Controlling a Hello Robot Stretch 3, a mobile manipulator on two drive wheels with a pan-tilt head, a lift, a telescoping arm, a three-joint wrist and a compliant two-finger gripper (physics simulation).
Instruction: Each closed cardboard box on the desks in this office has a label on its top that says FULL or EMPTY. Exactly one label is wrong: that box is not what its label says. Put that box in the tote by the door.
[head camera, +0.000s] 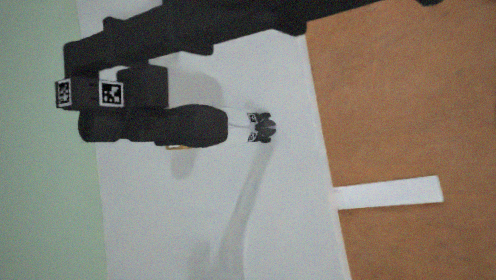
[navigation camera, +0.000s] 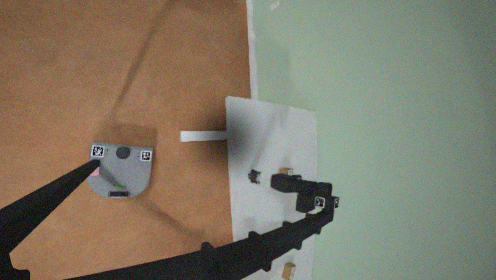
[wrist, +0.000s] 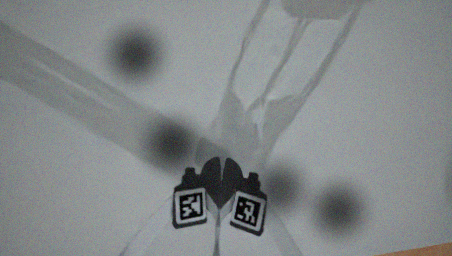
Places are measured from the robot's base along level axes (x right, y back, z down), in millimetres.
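Pixels of known places: gripper, between the fingertips: (head camera: 271, 128) (navigation camera: 249, 175); robot's base, origin of its link: (navigation camera: 123, 152).
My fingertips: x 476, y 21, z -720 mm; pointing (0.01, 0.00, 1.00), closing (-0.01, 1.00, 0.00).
Observation:
Ahead of a thing's pixels: the offset from my fingertips to its top centre. "pt": to the spot under its first point. Level surfaces: height alone.
My gripper (head camera: 269, 127) (navigation camera: 255, 176) (wrist: 221, 175) is shut with its fingertips together and nothing between them, over the white desk {dz +0 mm} (head camera: 145, 215) (navigation camera: 295, 135) (wrist: 60, 185). One cardboard box {dx +237, dy +8, dz -50 mm} (navigation camera: 286, 171) is beside the wrist in the navigation view, apart from the fingertips. In the head view, a thin edge of this box (head camera: 176, 147) shows from under the wrist, and its label is hidden. A second cardboard box {dx +396, dy +631, dz -50 mm} (navigation camera: 288, 270) is on the desk at the bottom of the navigation view, its label unreadable. The tote does not show.
The dark arm (head camera: 240, 25) (navigation camera: 225, 255) crosses above the desk. A green surface (head camera: 45, 200) (navigation camera: 400, 125) borders the desk's far side. My grey base (navigation camera: 125, 172) is on the brown floor {dz +720 mm} (head camera: 410, 100) (navigation camera: 75, 75). A white desk leg {pt dx +48, dy -203, dz +695 mm} (head camera: 390, 192) (navigation camera: 202, 136) juts out over the floor.

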